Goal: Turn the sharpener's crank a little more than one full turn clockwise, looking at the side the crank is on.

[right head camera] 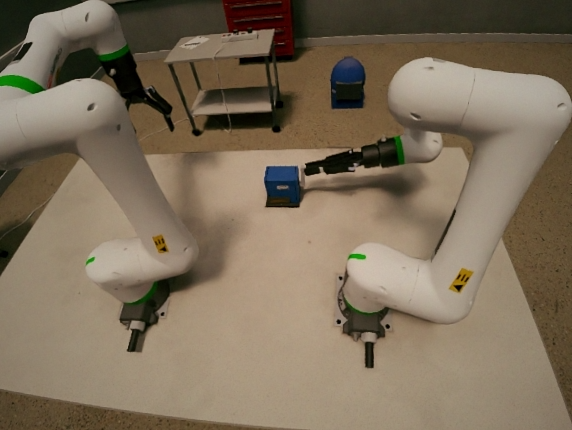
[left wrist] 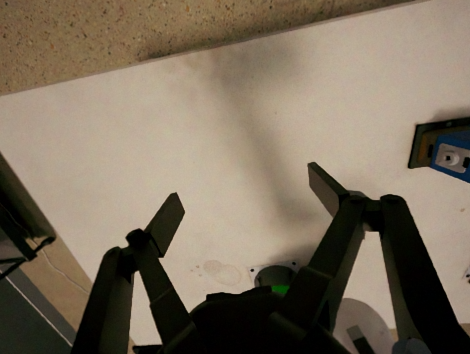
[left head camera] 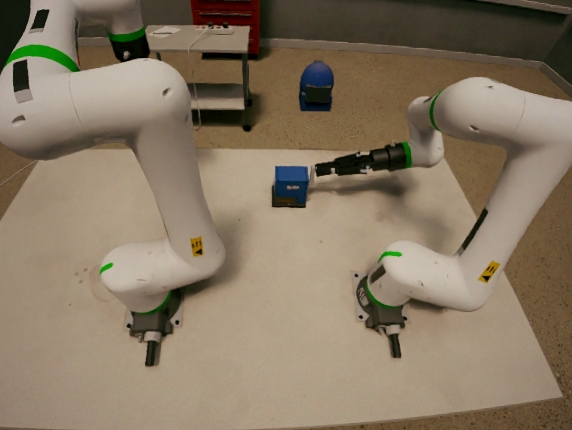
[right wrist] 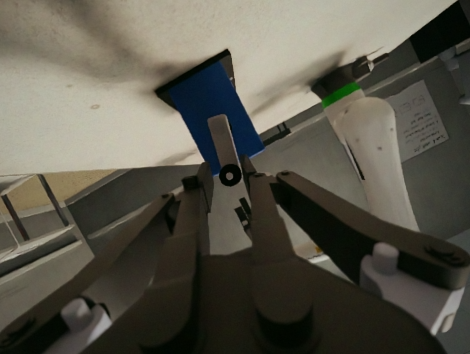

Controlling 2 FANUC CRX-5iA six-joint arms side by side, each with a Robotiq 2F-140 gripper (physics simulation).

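Seen in the pictures: left gripper, fingertip midpoint: (right head camera: 153, 131) (left wrist: 242, 189) (right wrist: 239, 202); right gripper, fingertip midpoint: (right head camera: 305, 169) (left head camera: 315, 170) (right wrist: 226, 170); left arm's base at its link origin: (right head camera: 147, 293) (left wrist: 276, 280) (left head camera: 155, 301) (right wrist: 330, 76); right arm's base at its link origin: (right head camera: 363, 301) (left head camera: 379, 296).
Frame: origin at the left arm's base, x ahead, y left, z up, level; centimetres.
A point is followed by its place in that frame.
The blue sharpener (left head camera: 291, 182) @[y -44.2, x 33.9, z 11.9 cm] (right head camera: 282, 184) @[y -45.0, x 33.8, z 10.9 cm] (left wrist: 450, 159) @[y -38.2, x 38.1, z 8.8 cm] (right wrist: 200, 105) @[y -50.6, x 38.0, z 4.4 cm] stands upright on its dark base. Its light grey crank arm (left head camera: 312, 173) @[y -53.1, x 36.1, z 13.6 cm] (right head camera: 302, 176) @[y -53.1, x 35.8, z 13.0 cm] (right wrist: 222, 137) is on the picture-right side in the head views and points up, away from the base. The black crank knob (right wrist: 223, 175) @[y -56.4, x 38.2, z 13.2 cm] shows at the arm's end. My right gripper (left head camera: 318, 170) @[y -53.3, x 38.4, z 12.8 cm] (right head camera: 306, 169) @[y -53.3, x 38.4, z 12.8 cm] (right wrist: 226, 170) @[y -53.3, x 38.4, z 12.8 cm] is partly open at the crank, its fingertips on either side of the knob with gaps, not clamping it. My left gripper (left wrist: 242, 189) @[y 0.0, x 50.0, z 26.1 cm] is wide open and empty, high and far from the sharpener; my left arm hides it in the left head view.
Behind the white table (left head camera: 280, 320) @[y -36.2, x -8.8, z 0.0 cm] (right head camera: 260, 320) @[y -37.5, x -9.3, z 0.0 cm] stand a grey cart (left head camera: 225, 44) (right head camera: 240, 50), a red drawer cabinet (left head camera: 227, 9) (right head camera: 260, 11) and a blue welding helmet (left head camera: 316, 75) (right head camera: 348, 70). Both arm bases are bolted to the table in front of the sharpener.
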